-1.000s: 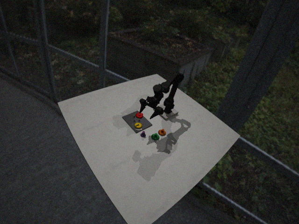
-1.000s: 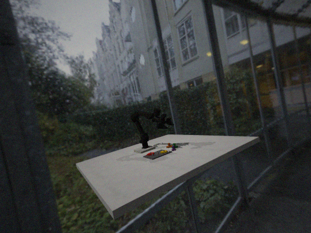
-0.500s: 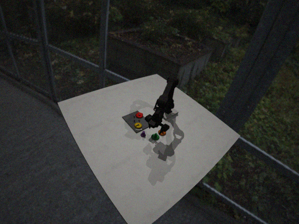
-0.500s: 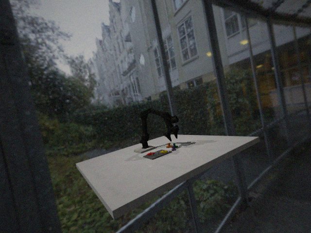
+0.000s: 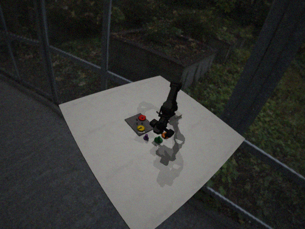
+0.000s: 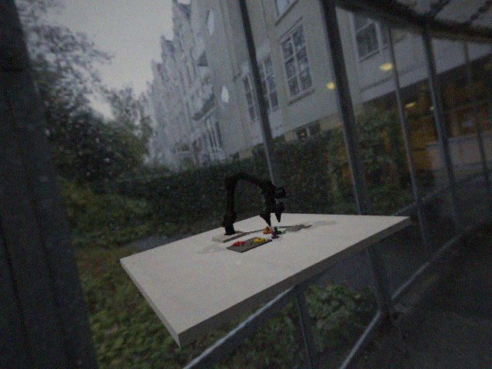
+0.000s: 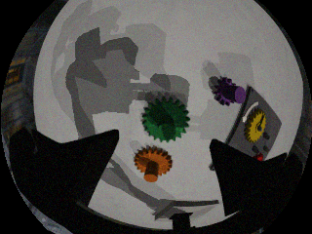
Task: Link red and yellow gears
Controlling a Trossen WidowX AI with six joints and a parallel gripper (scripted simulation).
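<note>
My gripper tip is now 40 mm above the green gear. The rest, counted from my gripper tip: orange gear (80 mm behind, 40 mm below); yellow gear (170 mm to the right, 40 mm below, 30 mm ahead); purple gear (80 mm to the right, 60 mm ahead, 40 mm below).
</note>
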